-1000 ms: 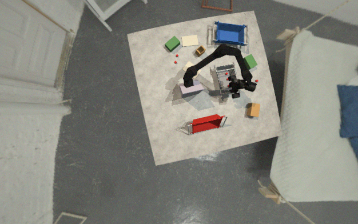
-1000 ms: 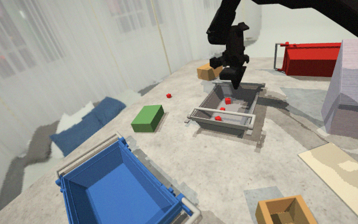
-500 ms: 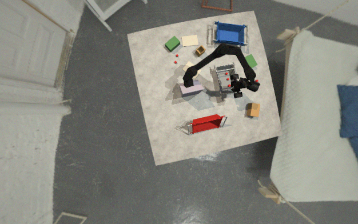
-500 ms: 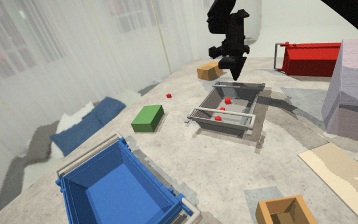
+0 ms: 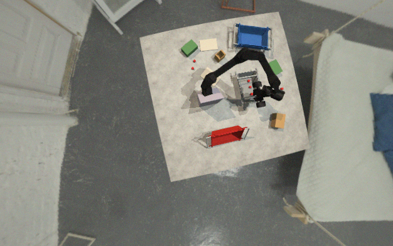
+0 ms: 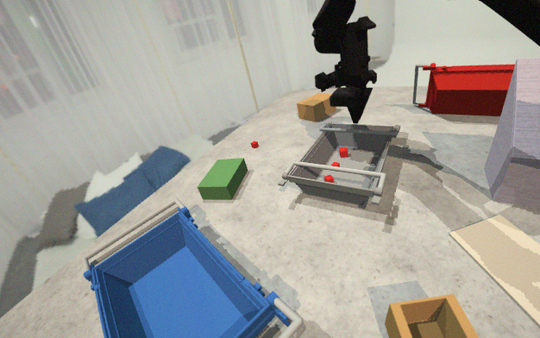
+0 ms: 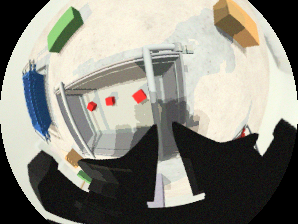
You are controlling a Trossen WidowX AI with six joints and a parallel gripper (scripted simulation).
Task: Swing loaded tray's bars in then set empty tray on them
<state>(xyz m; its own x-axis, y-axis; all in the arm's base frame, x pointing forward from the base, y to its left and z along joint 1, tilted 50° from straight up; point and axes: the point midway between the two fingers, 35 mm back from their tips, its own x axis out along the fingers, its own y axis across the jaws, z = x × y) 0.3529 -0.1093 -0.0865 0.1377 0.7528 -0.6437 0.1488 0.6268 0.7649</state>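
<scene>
The red tray lies 310 mm behind my gripper tip, 230 mm to the right of it and 10 mm below it. From my gripper tip the other things lie so: small brown box 420 mm to the left, 120 mm behind, 70 mm below.
</scene>
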